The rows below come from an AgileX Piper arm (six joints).
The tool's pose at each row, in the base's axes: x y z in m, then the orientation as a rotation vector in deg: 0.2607 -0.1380 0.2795 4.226 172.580 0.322; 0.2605 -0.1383 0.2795 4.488 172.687 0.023; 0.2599 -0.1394 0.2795 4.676 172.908 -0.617; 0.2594 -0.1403 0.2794 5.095 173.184 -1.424; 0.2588 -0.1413 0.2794 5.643 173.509 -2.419; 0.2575 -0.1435 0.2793 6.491 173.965 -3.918; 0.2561 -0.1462 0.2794 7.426 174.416 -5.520
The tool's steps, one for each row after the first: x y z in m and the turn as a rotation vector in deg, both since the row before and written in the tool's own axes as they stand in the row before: 0.0002 -0.0003 0.0000 0.211 0.108 0.159; 0.0005 -0.0011 -0.0001 0.436 0.216 0.093; 0.0005 -0.0009 0.0000 0.555 0.278 0.237; 0.0005 -0.0010 -0.0001 0.684 0.335 0.313; 0.0012 -0.0023 0.0000 1.026 0.486 0.485; 0.0012 -0.0028 -0.0001 1.091 0.503 0.535
